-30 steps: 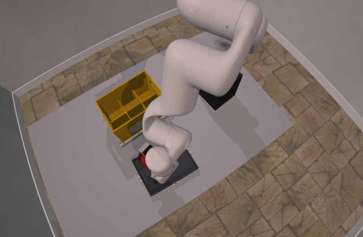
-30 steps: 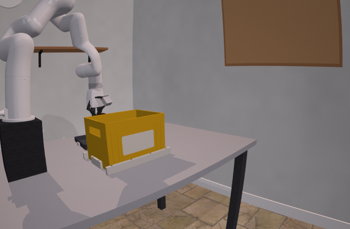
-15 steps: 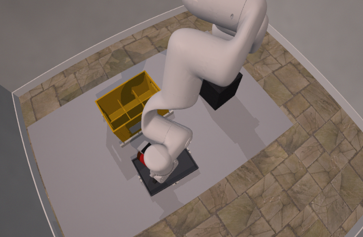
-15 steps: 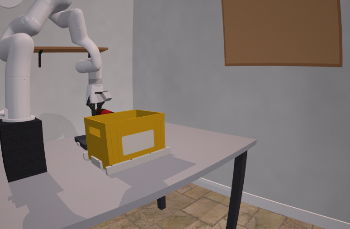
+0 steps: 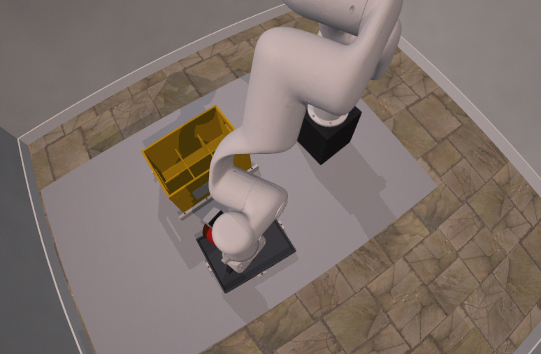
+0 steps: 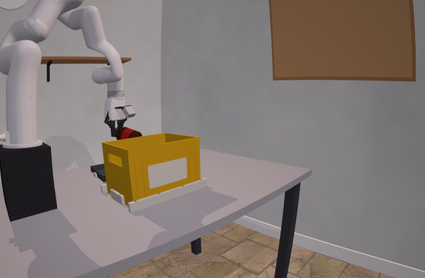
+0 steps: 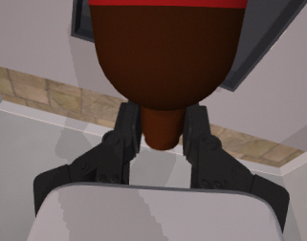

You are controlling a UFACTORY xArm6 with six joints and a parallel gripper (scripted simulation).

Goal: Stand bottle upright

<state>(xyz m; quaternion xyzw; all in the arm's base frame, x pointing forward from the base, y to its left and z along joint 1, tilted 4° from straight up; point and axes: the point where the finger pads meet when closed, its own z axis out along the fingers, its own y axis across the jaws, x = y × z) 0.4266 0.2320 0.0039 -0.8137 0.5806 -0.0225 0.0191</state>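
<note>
My gripper is now 20 mm short of the brown bottle, 50 mm to the left of it and 20 mm above it. From my hand the other things lie so: yellow crate 20 mm behind, 350 mm to the right, 90 mm below; dark tray 10 mm behind, 50 mm to the right, 160 mm below.
</note>
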